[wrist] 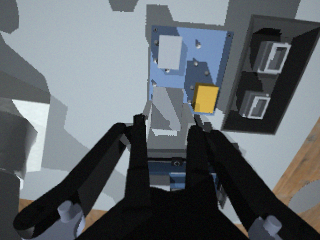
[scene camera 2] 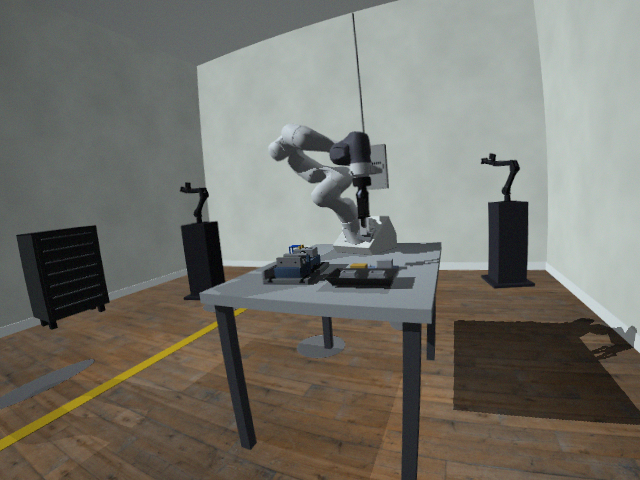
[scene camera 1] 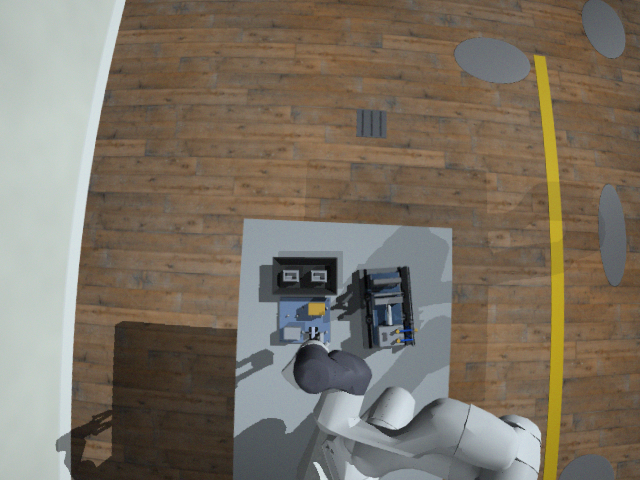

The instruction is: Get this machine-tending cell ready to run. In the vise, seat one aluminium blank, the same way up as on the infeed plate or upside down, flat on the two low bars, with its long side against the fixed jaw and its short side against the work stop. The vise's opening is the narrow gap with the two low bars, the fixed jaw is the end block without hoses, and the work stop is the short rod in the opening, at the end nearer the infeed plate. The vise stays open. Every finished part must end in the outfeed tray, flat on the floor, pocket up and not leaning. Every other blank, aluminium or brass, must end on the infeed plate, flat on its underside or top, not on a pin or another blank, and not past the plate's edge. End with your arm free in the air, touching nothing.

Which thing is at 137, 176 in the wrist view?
The gripper.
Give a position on an aluminium blank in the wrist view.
167, 102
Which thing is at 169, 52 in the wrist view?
An aluminium blank.
